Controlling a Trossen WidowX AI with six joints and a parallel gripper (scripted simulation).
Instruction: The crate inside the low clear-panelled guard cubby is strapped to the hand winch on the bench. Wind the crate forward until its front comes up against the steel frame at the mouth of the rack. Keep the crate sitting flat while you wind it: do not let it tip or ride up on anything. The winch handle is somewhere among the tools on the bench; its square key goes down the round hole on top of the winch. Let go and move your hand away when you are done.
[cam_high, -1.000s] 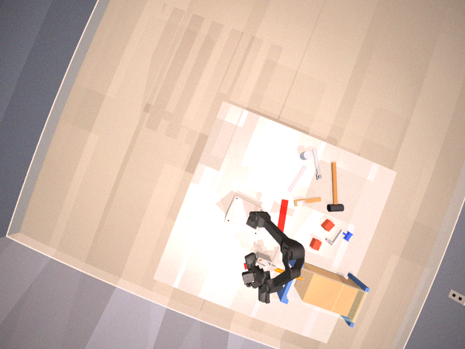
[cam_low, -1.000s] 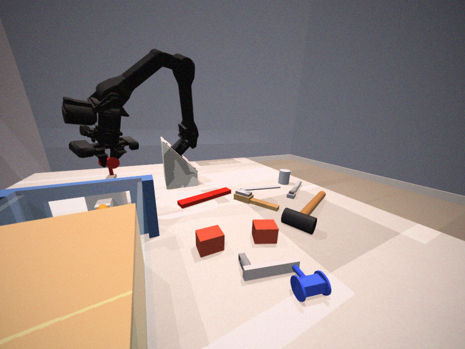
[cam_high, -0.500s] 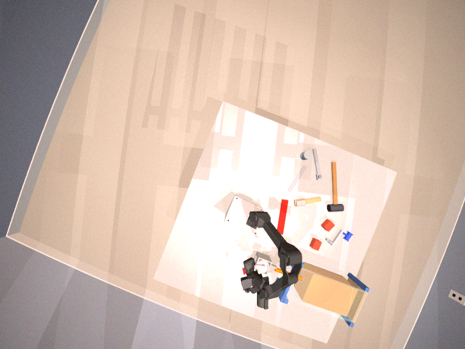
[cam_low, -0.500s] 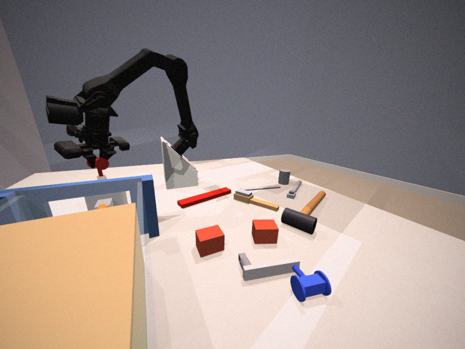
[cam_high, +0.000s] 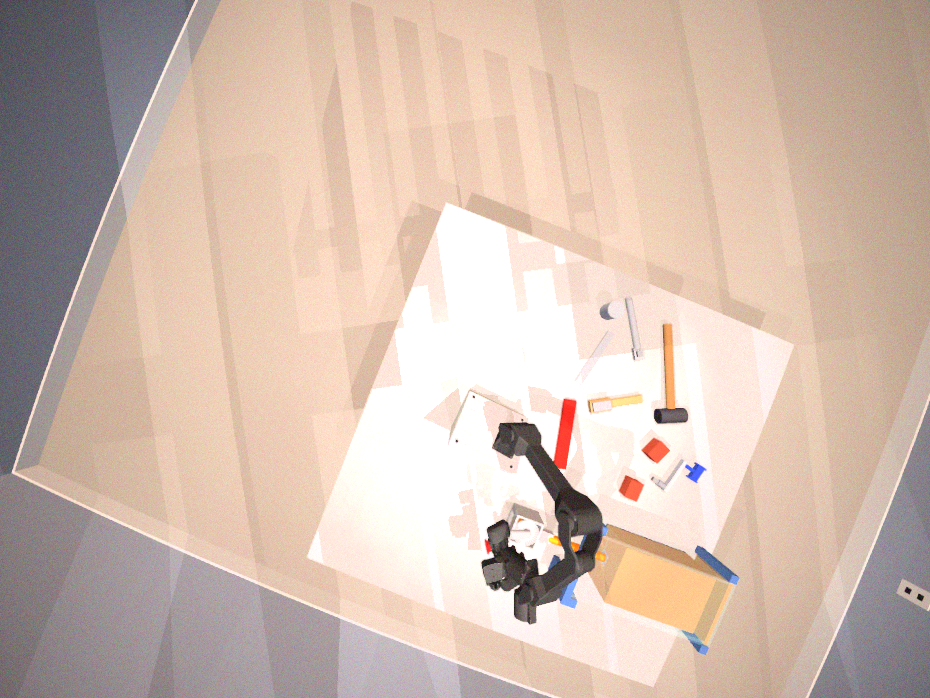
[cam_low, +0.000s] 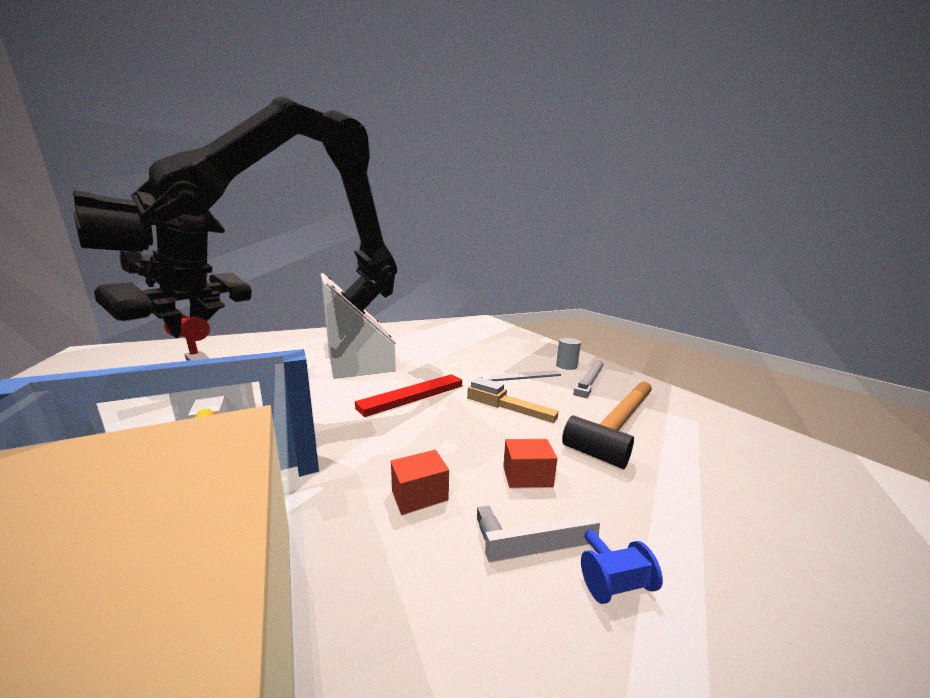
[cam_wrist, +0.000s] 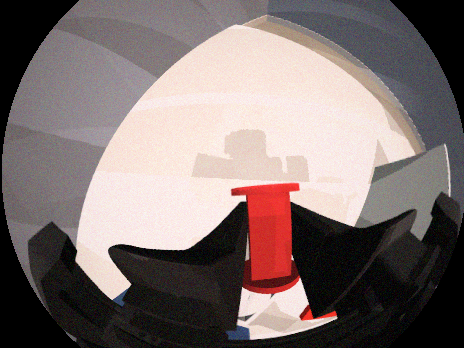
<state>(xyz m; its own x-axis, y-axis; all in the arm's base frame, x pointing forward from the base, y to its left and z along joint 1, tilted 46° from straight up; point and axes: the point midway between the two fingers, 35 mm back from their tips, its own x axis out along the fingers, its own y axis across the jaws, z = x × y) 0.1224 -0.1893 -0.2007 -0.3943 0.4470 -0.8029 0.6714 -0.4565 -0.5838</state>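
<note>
Right now the winch handle is 40 mm ahead of my gripper tip, 30 mm to the left of it and 30 mm below it. Also, from my gripper tip: red knob 10 mm to the left, 10 mm ahead; then winch 100 mm below, 90 mm ahead, 50 mm to the left; then blue steel frame 260 mm ahead, 80 mm to the left, 30 mm below.
</note>
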